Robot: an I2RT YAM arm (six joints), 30 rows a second.
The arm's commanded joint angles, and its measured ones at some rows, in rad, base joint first. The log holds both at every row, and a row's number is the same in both.
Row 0, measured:
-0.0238, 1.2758, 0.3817, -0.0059, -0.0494, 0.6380
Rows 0 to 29, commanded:
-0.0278, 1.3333, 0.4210, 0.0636, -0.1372, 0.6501
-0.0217, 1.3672, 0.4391, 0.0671, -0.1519, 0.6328
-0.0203, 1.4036, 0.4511, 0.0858, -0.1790, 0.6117
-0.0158, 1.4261, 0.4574, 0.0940, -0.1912, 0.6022
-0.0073, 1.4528, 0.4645, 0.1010, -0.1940, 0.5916
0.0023, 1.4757, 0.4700, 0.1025, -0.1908, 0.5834
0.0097, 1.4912, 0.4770, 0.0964, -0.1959, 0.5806
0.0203, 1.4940, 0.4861, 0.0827, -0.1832, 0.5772
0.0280, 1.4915, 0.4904, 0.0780, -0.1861, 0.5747
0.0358, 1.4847, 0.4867, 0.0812, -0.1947, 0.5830
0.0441, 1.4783, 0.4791, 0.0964, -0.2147, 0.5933
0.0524, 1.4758, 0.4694, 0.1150, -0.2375, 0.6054
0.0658, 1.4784, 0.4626, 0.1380, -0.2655, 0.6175
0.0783, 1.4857, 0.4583, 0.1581, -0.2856, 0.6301
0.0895, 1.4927, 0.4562, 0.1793, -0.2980, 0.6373
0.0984, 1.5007, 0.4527, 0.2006, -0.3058, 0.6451
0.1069, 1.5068, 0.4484, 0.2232, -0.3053, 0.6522
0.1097, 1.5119, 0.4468, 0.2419, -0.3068, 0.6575
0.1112, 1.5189, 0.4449, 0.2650, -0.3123, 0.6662
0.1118, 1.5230, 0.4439, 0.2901, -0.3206, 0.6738
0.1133, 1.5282, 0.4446, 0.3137, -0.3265, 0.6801
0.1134, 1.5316, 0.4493, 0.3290, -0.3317, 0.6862
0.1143, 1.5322, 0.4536, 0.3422, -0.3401, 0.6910
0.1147, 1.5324, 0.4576, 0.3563, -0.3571, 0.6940
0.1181, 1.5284, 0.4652, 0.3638, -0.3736, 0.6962
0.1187, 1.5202, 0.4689, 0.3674, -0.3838, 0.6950
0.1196, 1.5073, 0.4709, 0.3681, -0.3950, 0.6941
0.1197, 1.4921, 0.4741, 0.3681, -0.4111, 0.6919
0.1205, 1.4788, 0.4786, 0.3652, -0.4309, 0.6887
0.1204, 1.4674, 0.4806, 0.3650, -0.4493, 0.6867
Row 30, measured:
0.1177, 1.4918, 0.4667, 0.2905, -0.3767, 0.6804
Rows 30 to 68, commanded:
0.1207, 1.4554, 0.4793, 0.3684, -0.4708, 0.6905
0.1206, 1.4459, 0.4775, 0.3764, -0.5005, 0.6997
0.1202, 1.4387, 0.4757, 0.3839, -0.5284, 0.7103
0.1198, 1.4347, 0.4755, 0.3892, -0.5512, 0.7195
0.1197, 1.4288, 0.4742, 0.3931, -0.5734, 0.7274
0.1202, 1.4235, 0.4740, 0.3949, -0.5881, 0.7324
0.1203, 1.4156, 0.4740, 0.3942, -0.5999, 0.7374
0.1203, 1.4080, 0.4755, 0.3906, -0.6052, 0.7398
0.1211, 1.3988, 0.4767, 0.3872, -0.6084, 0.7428
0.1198, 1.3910, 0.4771, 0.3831, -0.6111, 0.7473
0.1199, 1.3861, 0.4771, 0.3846, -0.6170, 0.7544
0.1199, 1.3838, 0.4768, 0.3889, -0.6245, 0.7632
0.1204, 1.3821, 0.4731, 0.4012, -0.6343, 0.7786
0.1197, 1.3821, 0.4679, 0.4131, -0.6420, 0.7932
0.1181, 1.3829, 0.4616, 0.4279, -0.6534, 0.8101
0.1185, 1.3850, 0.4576, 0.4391, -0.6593, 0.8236
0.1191, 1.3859, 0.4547, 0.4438, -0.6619, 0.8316
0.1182, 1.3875, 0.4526, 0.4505, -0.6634, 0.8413
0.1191, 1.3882, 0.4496, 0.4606, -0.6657, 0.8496
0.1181, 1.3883, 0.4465, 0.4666, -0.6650, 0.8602
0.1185, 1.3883, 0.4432, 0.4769, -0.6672, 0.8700
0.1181, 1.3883, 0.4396, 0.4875, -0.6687, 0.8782
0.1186, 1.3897, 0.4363, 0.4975, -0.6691, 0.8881
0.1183, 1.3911, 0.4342, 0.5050, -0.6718, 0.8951
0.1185, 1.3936, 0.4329, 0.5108, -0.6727, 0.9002
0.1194, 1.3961, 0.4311, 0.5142, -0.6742, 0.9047
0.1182, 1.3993, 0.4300, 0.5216, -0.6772, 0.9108
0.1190, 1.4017, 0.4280, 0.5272, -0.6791, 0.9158
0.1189, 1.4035, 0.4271, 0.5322, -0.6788, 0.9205
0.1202, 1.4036, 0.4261, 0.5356, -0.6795, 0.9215
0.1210, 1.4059, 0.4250, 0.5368, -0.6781, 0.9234
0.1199, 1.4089, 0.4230, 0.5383, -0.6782, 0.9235
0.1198, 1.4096, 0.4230, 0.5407, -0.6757, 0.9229
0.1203, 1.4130, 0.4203, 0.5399, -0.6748, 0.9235
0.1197, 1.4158, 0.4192, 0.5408, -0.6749, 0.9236
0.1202, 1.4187, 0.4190, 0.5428, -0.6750, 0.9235
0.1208, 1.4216, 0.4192, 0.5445, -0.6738, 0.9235
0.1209, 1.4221, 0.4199, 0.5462, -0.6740, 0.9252
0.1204, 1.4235, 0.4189, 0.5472, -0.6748, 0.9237
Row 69, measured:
0.1196, 1.4162, 0.4191, 0.4953, -0.6666, 0.9150
